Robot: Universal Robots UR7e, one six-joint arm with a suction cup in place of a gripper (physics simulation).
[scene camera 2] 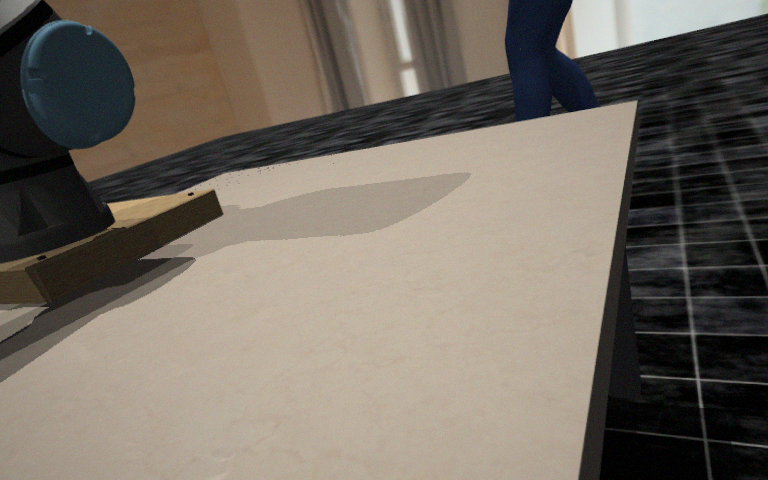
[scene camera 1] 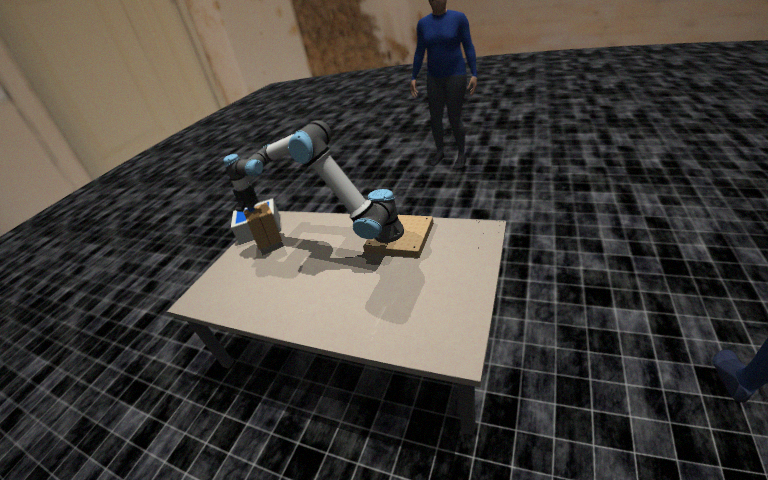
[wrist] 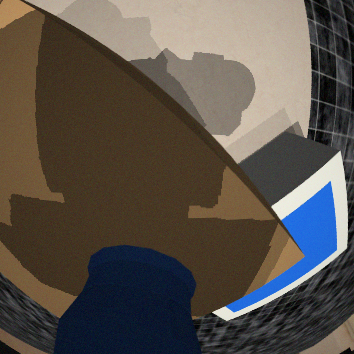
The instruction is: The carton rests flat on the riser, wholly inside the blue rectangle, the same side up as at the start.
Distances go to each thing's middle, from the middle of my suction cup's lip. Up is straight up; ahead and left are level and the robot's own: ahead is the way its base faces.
I see my suction cup 100 mm above the brown carton (scene camera 1: 261,222), 30 mm to the right of it and 10 mm short of it. From my suction cup the other things lie so: riser (scene camera 1: 239,225) (180 mm below, 160 mm behind, 120 mm to the right).
